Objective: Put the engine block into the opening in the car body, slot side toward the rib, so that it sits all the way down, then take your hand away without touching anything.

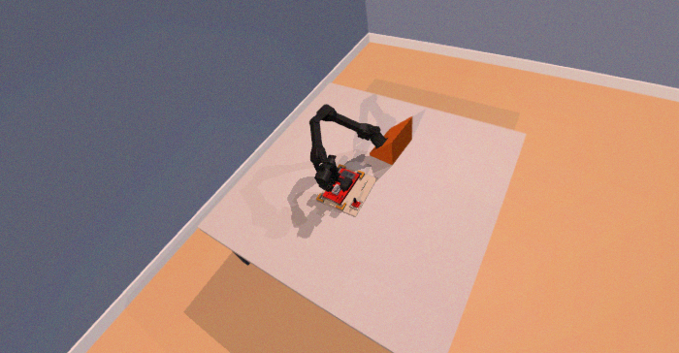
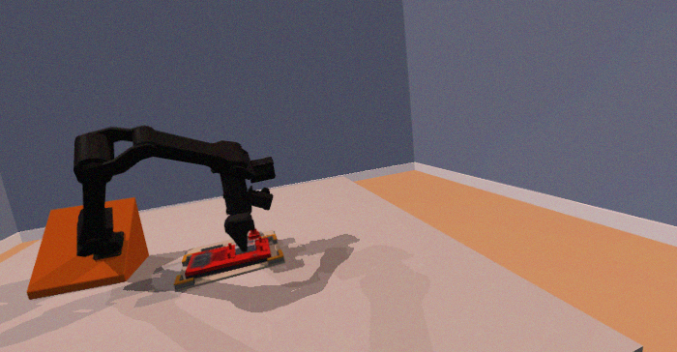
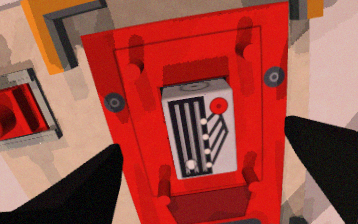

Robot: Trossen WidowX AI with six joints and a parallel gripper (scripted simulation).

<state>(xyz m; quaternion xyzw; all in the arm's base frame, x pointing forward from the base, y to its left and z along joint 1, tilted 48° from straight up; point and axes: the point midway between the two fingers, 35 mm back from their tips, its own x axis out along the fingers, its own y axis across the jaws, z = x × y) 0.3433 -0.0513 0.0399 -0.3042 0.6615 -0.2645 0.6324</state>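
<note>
The grey engine block is 2 cm below my gripper tip. The rest, counted from my gripper tip: grey clamp cradle 3 cm behind, 2 cm to the left, 3 cm below.
</note>
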